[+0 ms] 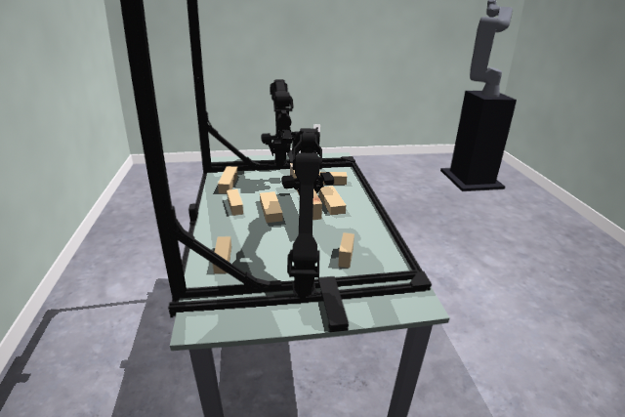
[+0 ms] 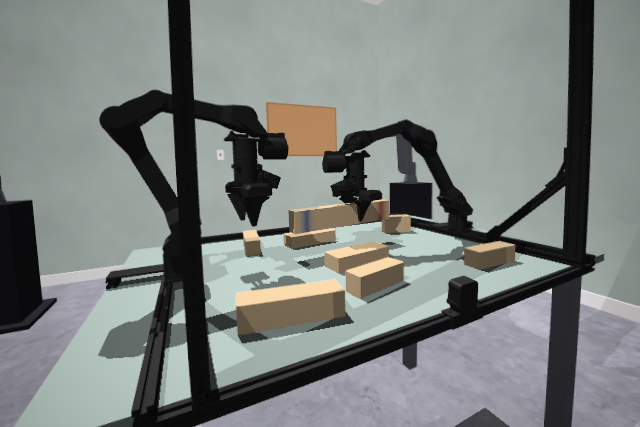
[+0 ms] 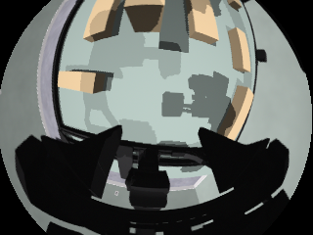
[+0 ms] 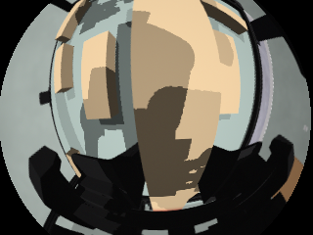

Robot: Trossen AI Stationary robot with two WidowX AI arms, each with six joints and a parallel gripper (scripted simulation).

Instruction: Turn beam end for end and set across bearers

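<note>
Right now the beam is 1 cm behind my right hand, 5 cm to the left of it and 1 cm below it.
</note>
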